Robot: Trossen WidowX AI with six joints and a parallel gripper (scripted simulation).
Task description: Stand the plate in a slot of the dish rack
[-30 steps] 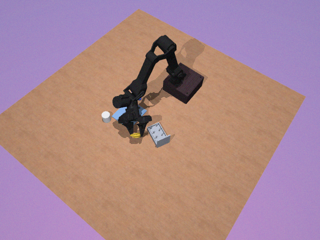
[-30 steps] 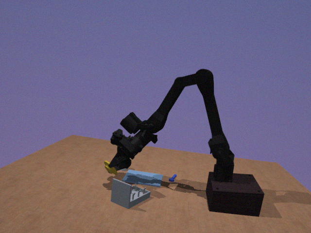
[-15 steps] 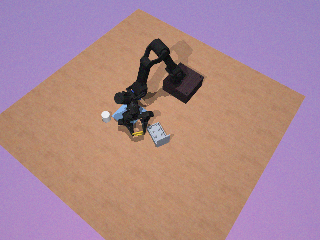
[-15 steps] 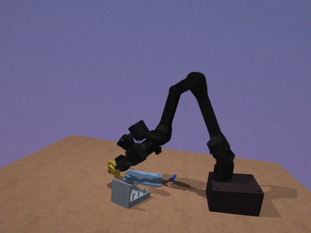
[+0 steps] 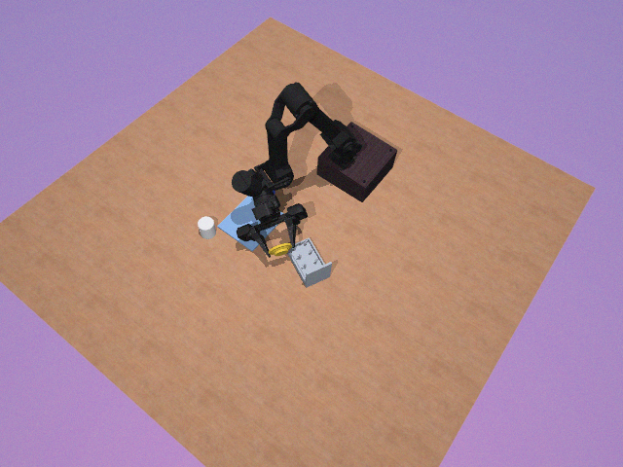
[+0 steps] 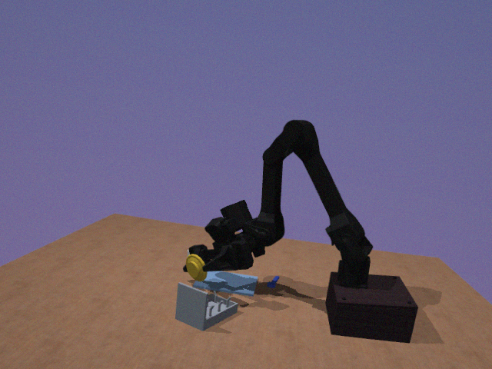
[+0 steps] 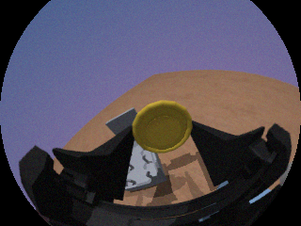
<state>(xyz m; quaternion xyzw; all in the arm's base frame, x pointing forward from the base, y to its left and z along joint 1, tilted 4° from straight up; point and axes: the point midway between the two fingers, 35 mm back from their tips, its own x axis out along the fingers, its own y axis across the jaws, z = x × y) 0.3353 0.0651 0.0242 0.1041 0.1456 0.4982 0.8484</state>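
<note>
My gripper tip is 50 mm past the grey dish rack, 40 mm to the right of it and 60 mm above it. Round my gripper tip: yellow plate: 10 mm to the right; then white cup: 70 mm ahead, 220 mm to the right, 50 mm below; then blue spoon: 160 mm behind, 220 mm to the right, 80 mm below.
</note>
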